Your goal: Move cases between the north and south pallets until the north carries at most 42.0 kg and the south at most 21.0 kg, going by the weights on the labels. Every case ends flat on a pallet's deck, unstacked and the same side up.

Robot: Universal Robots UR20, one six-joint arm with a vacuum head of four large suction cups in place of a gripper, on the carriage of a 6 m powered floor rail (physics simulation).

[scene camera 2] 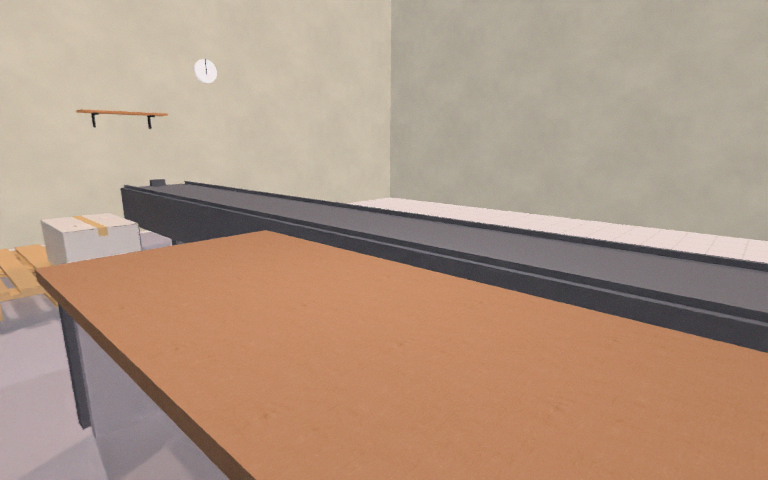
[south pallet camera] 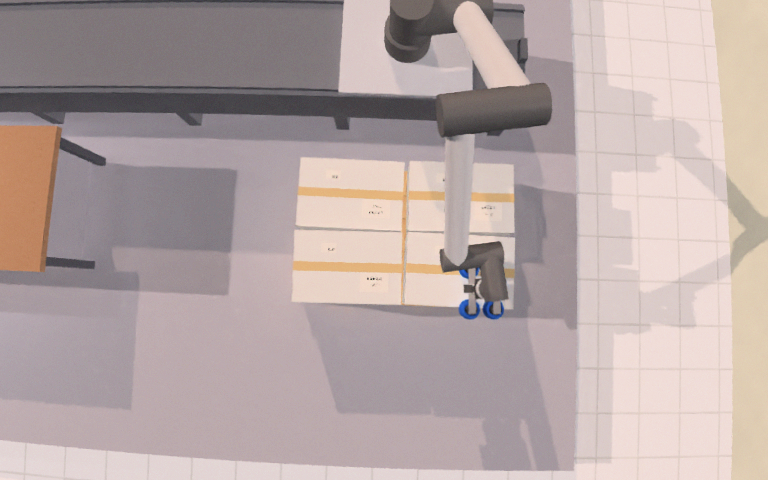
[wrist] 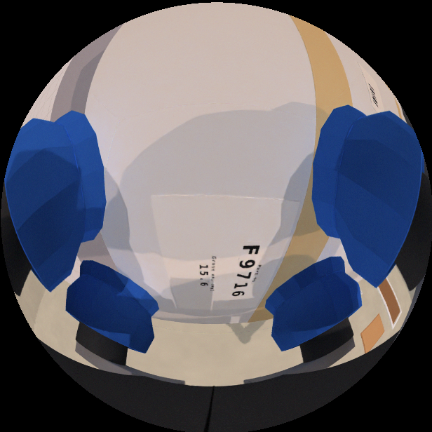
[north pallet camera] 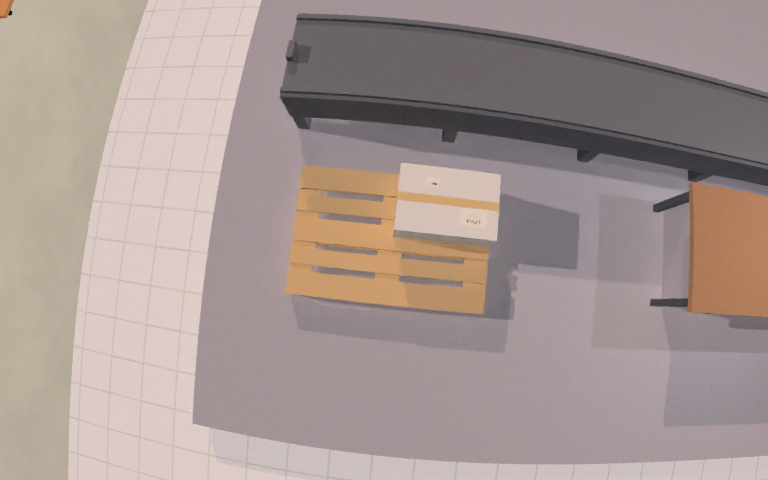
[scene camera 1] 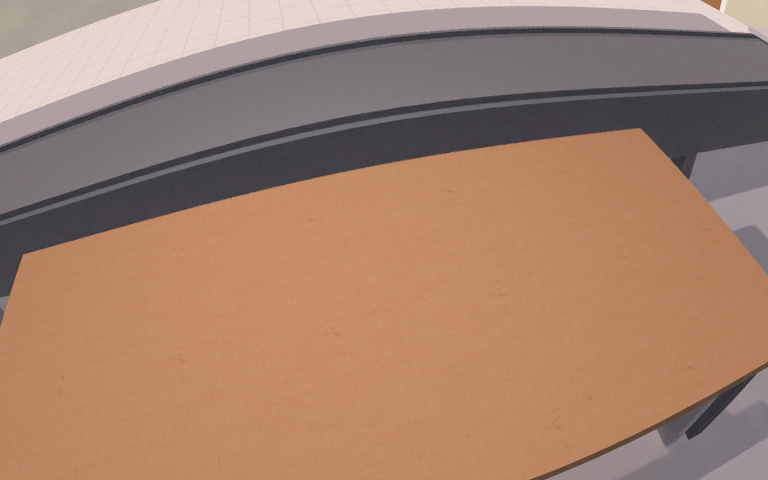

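On the north pallet, one white taped case lies flat at the rail-side right corner. The south pallet is almost covered by cases: rail-side left, rail-side right, far left and far right. They lie flat and unstacked. My vacuum head is above the far right case, over its outer right part, holding nothing. In the wrist view the label on this case reads F9716, gross weight 15.6. The other labels are too small to read.
The floor rail runs beside both pallets. A wooden table stands between them. The arm's forearm passes over the rail-side right case.
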